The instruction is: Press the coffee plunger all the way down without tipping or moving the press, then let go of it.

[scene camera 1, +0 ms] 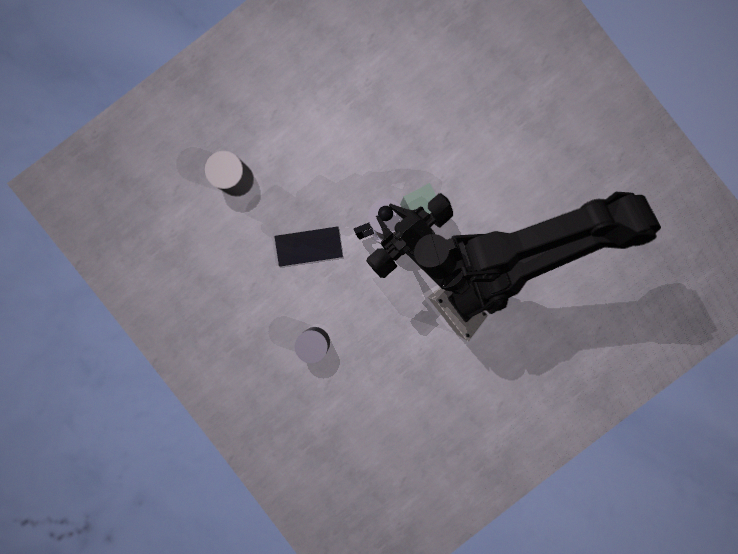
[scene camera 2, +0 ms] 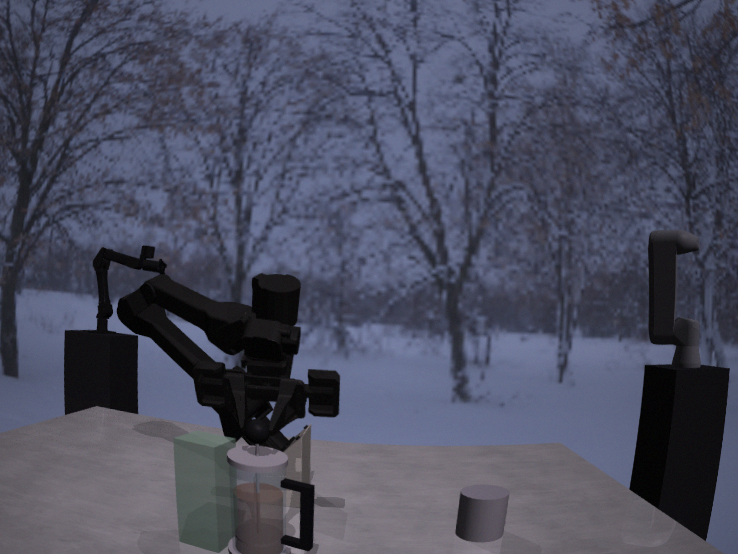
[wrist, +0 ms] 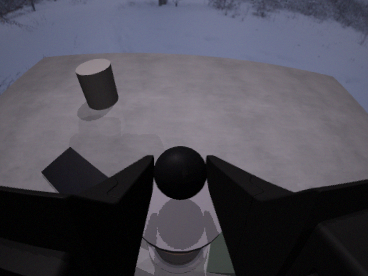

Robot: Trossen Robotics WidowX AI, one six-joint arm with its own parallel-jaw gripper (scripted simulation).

Scene:
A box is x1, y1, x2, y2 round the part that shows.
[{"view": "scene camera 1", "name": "my gripper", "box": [366, 193, 452, 277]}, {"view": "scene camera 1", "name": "grey cylinder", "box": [295, 327, 329, 362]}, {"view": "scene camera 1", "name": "flat black slab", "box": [274, 226, 342, 266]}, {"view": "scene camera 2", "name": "my gripper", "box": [192, 318, 339, 435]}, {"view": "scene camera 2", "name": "pale green box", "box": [173, 431, 235, 552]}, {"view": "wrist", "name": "my gripper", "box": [0, 154, 367, 275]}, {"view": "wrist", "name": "glass coffee press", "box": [143, 147, 220, 272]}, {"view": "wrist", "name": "flat black slab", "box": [41, 147, 107, 194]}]

